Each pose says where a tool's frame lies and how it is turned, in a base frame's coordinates. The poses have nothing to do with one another.
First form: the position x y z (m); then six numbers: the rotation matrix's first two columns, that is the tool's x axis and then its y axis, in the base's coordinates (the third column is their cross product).
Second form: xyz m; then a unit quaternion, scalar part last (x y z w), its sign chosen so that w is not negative. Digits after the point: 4 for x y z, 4 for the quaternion.
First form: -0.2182, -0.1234, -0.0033, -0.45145, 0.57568, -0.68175, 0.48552, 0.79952, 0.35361
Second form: -0.2182, -0.1234, -0.0033, 0.3120, 0.8502, 0.0536, 0.4206
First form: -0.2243, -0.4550, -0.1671, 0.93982, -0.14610, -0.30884, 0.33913, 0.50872, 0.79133
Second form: -0.2243, -0.4550, -0.1671, 0.4753, 0.1015, -0.1406, 0.8626
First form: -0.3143, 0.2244, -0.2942, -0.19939, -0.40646, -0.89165, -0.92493, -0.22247, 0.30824
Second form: -0.3143, 0.2244, -0.2942, -0.5820, 0.5720, 0.5221, 0.2483
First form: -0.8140, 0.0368, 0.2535, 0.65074, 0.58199, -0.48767, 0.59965, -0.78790, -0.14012
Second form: -0.8140, 0.0368, 0.2535, 0.9083, 0.3252, -0.2624, 0.0168
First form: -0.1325, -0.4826, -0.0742, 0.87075, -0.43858, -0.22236, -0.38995, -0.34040, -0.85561
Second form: -0.1325, -0.4826, -0.0742, -0.8183, 0.2531, -0.0236, 0.5155
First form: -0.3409, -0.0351, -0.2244, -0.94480, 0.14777, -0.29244, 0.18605, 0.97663, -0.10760
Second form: -0.3409, -0.0351, -0.2244, 0.0848, 0.9838, -0.0670, 0.1428
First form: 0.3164, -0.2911, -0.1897, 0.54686, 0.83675, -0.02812, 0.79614, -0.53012, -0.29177
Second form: 0.3164, -0.2911, -0.1897, -0.8708, -0.4688, 0.0824, 0.1231
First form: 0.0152, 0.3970, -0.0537, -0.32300, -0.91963, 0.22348, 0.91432, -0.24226, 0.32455
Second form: 0.0152, 0.3970, -0.0537, 0.0066, -0.2010, -0.7881, 0.5818
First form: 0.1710, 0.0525, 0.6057, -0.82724, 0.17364, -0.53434, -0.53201, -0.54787, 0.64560
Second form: 0.1710, 0.0525, 0.6057, -0.2092, 0.4283, 0.8545, 0.2065
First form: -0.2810, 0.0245, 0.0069, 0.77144, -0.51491, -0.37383, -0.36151, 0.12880, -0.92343
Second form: -0.2810, 0.0245, 0.0069, -0.6575, 0.3332, -0.0570, 0.6733
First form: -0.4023, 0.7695, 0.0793, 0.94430, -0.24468, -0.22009, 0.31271, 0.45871, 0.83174
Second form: -0.4023, 0.7695, 0.0793, 0.4939, 0.0344, -0.1633, 0.8533
